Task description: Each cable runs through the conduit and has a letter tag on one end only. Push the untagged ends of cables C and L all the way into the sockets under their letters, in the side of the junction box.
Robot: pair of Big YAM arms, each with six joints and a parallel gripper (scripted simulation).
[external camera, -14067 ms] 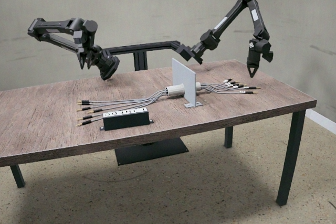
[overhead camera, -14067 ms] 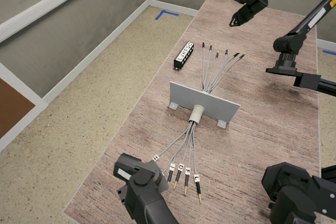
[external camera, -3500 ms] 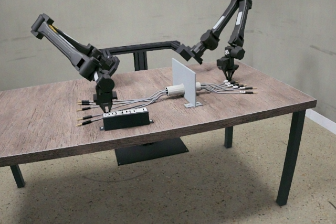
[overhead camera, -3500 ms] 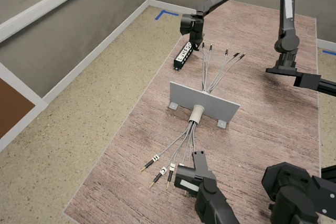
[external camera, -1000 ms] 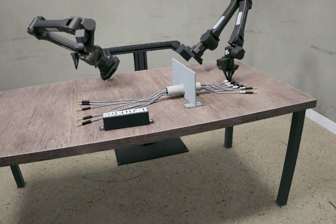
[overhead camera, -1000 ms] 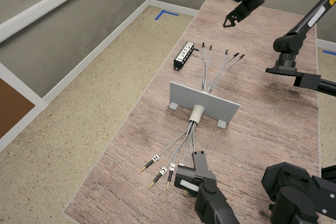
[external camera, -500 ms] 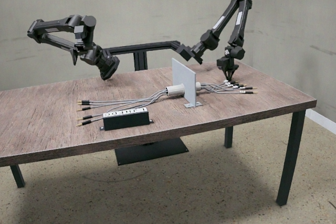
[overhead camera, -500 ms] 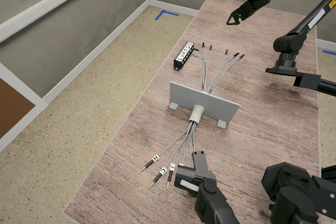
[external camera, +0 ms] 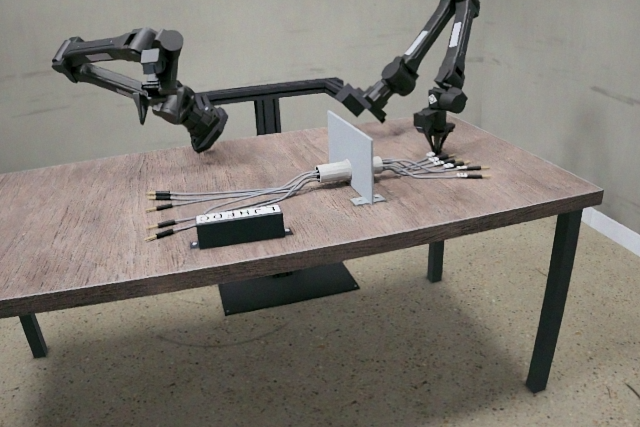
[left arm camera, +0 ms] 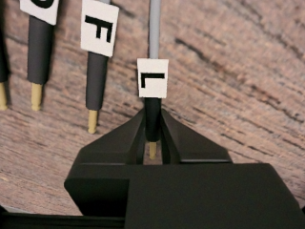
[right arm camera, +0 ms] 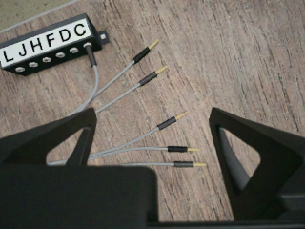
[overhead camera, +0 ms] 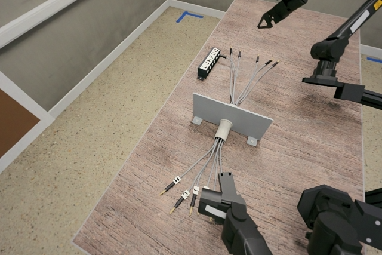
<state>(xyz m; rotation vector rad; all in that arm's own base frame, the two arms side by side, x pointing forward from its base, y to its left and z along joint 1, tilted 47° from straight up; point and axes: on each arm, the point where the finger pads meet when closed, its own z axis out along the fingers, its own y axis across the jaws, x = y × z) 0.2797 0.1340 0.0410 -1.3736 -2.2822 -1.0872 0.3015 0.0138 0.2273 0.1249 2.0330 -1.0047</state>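
Right now my left hand is 8 cm short of the grey upright panel, 35 cm to the left of it and 10 cm below it. Also, from my left hand: tagged plug: 1 cm to the left; black cable plug: 7 cm behind, 86 cm to the right, 1 cm below.
My right gripper is now 24 cm above the black cable plug, 10 cm past it and 4 cm to the left of it. Also, from my right hand: grey upright panel (48 cm to the left, 13 cm below, 5 cm ahead); tagged plug (83 cm to the left, 23 cm below, 4 cm behind).
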